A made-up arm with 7 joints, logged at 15 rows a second.
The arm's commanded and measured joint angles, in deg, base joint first. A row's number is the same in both.
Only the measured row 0 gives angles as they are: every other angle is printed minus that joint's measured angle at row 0.
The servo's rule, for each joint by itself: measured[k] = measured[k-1] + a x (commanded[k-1-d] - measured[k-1]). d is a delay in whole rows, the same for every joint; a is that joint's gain. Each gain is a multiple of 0.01, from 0.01 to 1. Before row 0 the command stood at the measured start. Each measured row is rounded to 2 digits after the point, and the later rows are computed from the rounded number. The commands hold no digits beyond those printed.
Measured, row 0:
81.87, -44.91, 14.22, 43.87, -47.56, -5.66, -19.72
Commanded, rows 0 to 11:
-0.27, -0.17, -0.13, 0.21, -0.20, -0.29, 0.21
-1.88, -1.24, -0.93, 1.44, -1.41, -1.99, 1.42
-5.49, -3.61, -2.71, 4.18, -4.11, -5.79, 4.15
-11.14, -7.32, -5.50, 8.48, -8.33, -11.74, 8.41
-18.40, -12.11, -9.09, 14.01, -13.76, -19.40, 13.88
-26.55, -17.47, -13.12, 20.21, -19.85, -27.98, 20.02
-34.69, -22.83, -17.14, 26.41, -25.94, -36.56, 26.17
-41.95, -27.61, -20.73, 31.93, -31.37, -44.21, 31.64
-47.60, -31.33, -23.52, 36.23, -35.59, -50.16, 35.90
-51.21, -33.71, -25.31, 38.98, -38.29, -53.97, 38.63
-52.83, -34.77, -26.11, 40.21, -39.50, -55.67, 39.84
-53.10, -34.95, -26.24, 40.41, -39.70, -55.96, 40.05
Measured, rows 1 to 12:
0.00, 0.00, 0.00, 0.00, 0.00, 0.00, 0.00
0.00, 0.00, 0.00, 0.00, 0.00, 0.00, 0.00
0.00, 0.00, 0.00, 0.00, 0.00, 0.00, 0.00
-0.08, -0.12, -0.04, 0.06, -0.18, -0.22, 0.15
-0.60, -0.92, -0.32, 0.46, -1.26, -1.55, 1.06
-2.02, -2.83, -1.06, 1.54, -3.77, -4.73, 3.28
-4.66, -6.02, -2.44, 3.55, -7.78, -9.99, 6.97
-8.64, -10.34, -4.50, 6.58, -13.04, -17.05, 11.95
-13.83, -15.40, -7.17, 10.53, -19.03, -25.25, 17.76
-19.88, -20.68, -10.26, 15.14, -25.11, -33.73, 23.82
-26.28, -25.60, -13.51, 20.01, -30.62, -41.59, 29.45
-32.46, -29.67, -16.61, 24.71, -34.99, -48.02, 34.09
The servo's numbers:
d 3
a 0.29 0.71 0.31 0.29 0.88 0.75 0.72

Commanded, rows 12 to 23:
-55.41, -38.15, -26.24, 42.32, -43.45, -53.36, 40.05
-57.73, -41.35, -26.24, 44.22, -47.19, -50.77, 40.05
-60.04, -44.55, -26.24, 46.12, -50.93, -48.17, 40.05
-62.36, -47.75, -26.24, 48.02, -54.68, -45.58, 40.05
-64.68, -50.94, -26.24, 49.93, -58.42, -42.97, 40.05
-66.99, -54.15, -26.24, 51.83, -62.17, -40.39, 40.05
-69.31, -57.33, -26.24, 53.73, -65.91, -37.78, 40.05
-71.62, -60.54, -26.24, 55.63, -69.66, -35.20, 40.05
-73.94, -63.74, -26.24, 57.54, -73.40, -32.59, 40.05
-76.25, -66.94, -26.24, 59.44, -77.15, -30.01, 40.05
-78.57, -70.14, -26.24, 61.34, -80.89, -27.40, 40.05
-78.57, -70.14, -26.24, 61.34, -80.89, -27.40, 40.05
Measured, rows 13 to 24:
-37.90, -32.54, -19.31, 28.85, -37.89, -52.48, 37.36
-42.23, -34.12, -21.42, 32.14, -39.31, -54.87, 39.15
-45.38, -34.71, -22.91, 34.54, -39.65, -55.69, 39.80
-48.29, -37.15, -23.94, 36.80, -42.99, -53.94, 39.98
-51.03, -40.13, -24.65, 38.95, -46.69, -51.56, 40.03
-53.64, -43.27, -25.14, 41.03, -50.42, -49.02, 40.04
-56.17, -46.45, -25.48, 43.06, -54.17, -46.44, 40.05
-58.64, -49.64, -25.72, 45.05, -57.91, -43.84, 40.05
-61.06, -52.84, -25.88, 47.02, -61.66, -41.25, 40.05
-63.45, -56.03, -25.99, 48.97, -65.40, -38.65, 40.05
-65.82, -59.23, -26.07, 50.90, -69.15, -36.06, 40.05
-68.17, -62.43, -26.12, 52.83, -72.89, -33.46, 40.05

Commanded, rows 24 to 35:
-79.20, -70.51, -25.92, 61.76, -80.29, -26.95, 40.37
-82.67, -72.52, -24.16, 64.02, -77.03, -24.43, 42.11
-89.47, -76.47, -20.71, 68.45, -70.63, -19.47, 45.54
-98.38, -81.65, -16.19, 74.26, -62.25, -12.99, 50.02
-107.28, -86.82, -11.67, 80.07, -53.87, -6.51, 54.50
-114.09, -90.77, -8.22, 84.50, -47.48, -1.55, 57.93
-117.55, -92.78, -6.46, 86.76, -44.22, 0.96, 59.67
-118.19, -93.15, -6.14, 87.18, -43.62, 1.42, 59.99
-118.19, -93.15, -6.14, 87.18, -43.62, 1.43, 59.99
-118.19, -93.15, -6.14, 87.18, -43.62, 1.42, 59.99
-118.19, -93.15, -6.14, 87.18, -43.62, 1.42, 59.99
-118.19, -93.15, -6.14, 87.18, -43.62, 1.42, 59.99
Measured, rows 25 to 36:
-70.51, -65.63, -26.16, 54.75, -76.64, -30.87, 40.05
-72.85, -68.83, -26.18, 56.66, -80.38, -28.27, 40.05
-74.51, -69.76, -26.20, 58.02, -80.83, -27.62, 40.05
-75.87, -70.29, -26.11, 59.10, -80.35, -27.12, 40.28
-77.84, -71.87, -25.51, 60.53, -77.43, -25.10, 41.60
-81.21, -75.14, -24.02, 62.83, -71.45, -20.88, 44.44
-86.19, -79.76, -21.59, 66.14, -63.35, -14.96, 48.46
-92.31, -84.77, -18.51, 70.18, -55.01, -8.62, 52.81
-98.63, -89.03, -15.32, 74.33, -48.38, -3.32, 56.50
-104.12, -91.69, -12.57, 77.93, -44.72, -0.11, 58.78
-108.20, -92.73, -10.58, 80.61, -43.75, 1.04, 59.65
-111.10, -93.03, -9.20, 82.52, -43.64, 1.33, 59.89

